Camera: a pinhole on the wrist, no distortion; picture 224 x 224 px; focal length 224.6 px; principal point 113.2 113.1 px. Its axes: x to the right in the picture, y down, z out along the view. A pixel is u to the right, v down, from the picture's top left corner.
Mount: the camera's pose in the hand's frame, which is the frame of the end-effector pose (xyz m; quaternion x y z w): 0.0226 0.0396 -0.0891 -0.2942 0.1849 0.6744 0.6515
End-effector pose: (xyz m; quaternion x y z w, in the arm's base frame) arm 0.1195 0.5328 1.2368 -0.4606 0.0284 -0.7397 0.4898
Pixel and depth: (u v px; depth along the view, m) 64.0 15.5 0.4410
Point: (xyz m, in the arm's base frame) 0.5236 0.4282 1.3916
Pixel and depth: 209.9 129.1 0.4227
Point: 0.5157 0.3996 1.0363
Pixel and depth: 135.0 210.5 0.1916
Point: 0.2691 0.5259 1.1148
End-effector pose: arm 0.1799 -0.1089 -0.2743 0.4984 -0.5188 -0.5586 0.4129
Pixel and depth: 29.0 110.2 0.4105
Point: -0.1402 -0.0382 -0.1008
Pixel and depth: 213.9 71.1 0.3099
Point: 0.0907 -0.1738 0.0633
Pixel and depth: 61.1 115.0 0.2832
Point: 0.0098 -0.0763 -0.1104
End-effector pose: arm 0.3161 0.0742 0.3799 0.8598 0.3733 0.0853 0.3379
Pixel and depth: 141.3 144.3 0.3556
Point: 0.4894 -0.2029 0.4682
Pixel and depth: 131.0 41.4 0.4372
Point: 0.6843 -0.1592 0.4175
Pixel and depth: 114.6 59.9 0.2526
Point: 0.5098 -0.0542 0.4251
